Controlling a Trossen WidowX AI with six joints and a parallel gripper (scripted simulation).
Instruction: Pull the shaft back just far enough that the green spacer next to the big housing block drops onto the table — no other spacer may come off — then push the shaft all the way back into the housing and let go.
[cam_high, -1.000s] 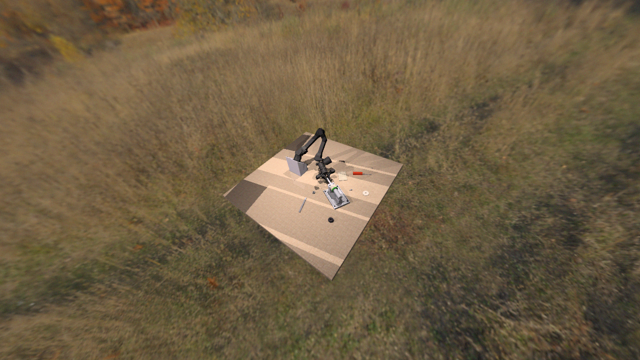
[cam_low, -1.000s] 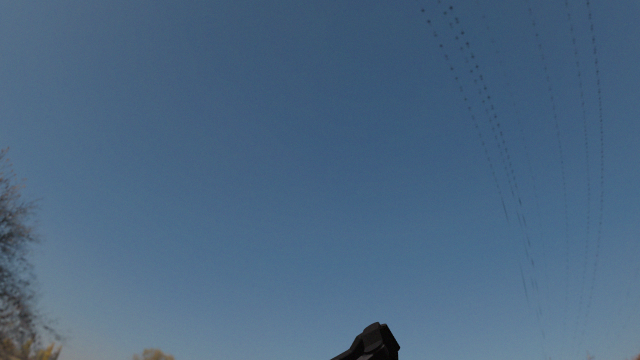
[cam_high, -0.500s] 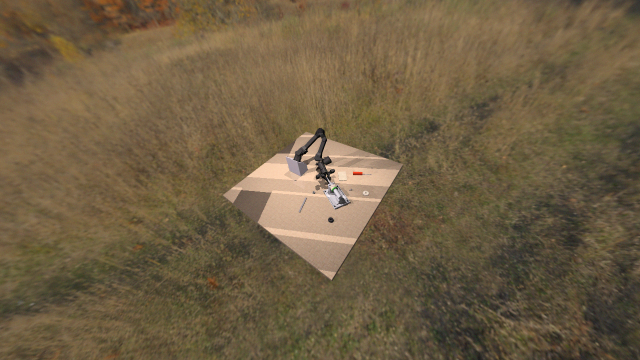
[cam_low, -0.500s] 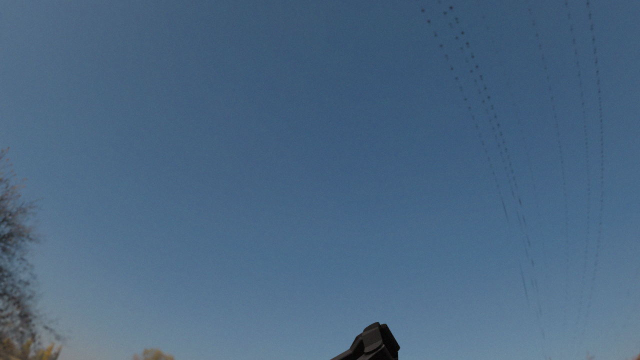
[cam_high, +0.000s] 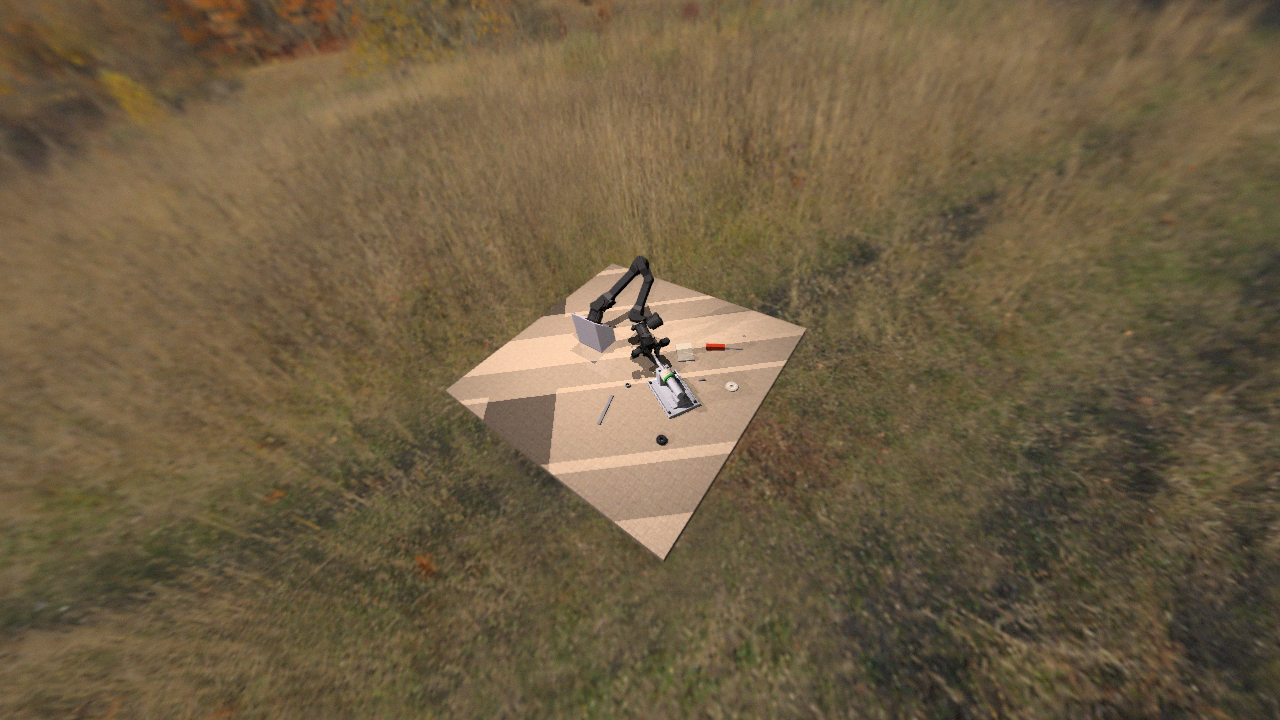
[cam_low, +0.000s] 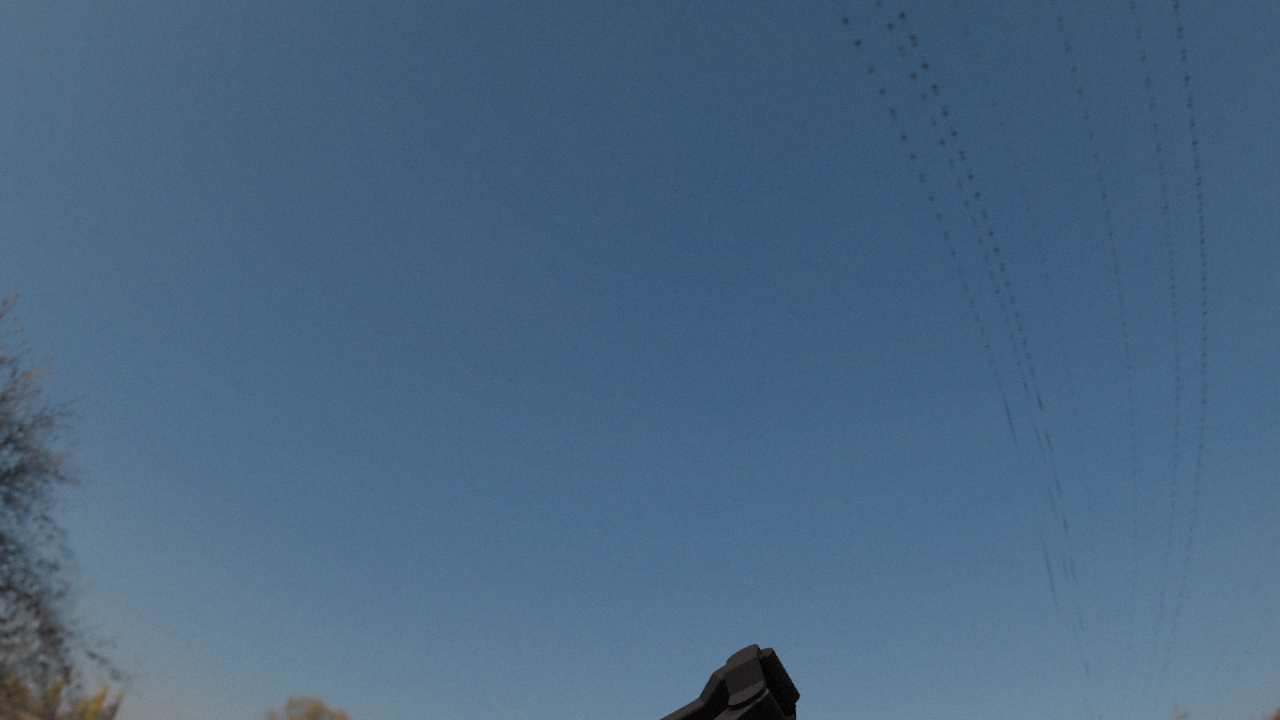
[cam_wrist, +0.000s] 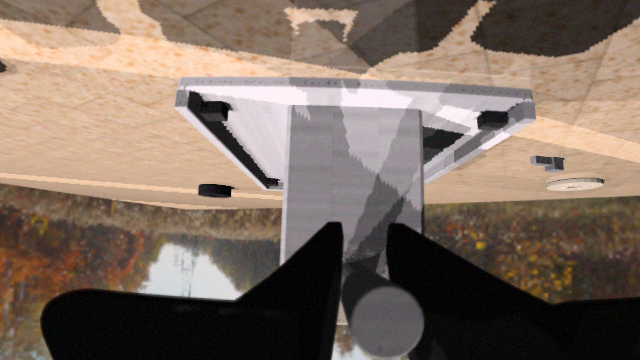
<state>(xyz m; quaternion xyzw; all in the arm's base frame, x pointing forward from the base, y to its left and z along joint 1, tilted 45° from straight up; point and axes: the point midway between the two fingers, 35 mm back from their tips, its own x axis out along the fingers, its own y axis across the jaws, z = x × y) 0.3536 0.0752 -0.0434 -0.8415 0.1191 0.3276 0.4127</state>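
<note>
Right now my gripper tip is 40 mm short of the shaft, 20 mm to the left of it and 20 mm below it. The rest, counted from my gripper tip: black ring (220 mm ahead, 290 mm to the right, 60 mm below); then green spacer (100 mm ahead, 60 mm to the right, 20 mm above).
</note>
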